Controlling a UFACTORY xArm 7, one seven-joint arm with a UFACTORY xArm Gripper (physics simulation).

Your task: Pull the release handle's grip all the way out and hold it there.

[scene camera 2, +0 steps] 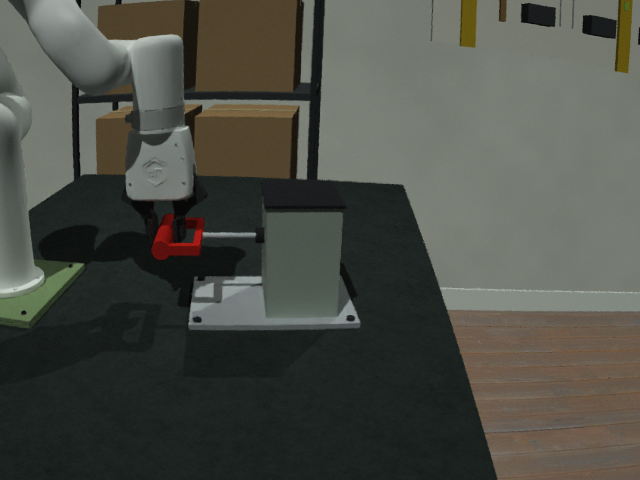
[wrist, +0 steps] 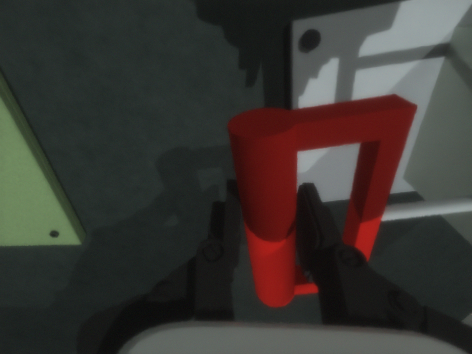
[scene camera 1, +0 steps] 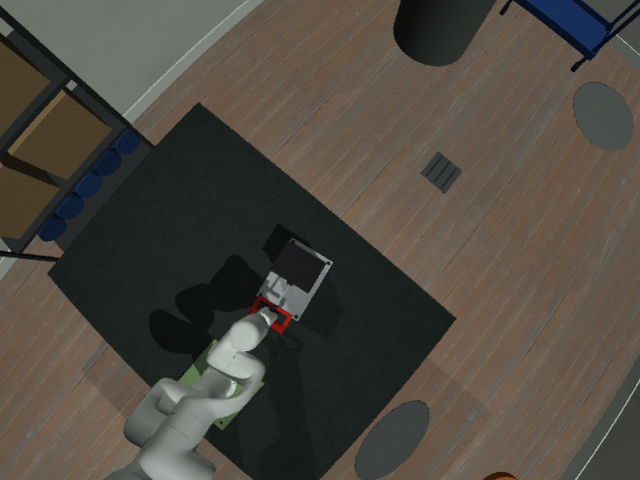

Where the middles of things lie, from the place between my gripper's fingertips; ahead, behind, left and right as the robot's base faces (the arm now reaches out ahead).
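I see the base plate (scene camera 2: pixel 218 302), which is 10 mm to the right of my hand, 150 mm ahead of it and 90 mm below it.
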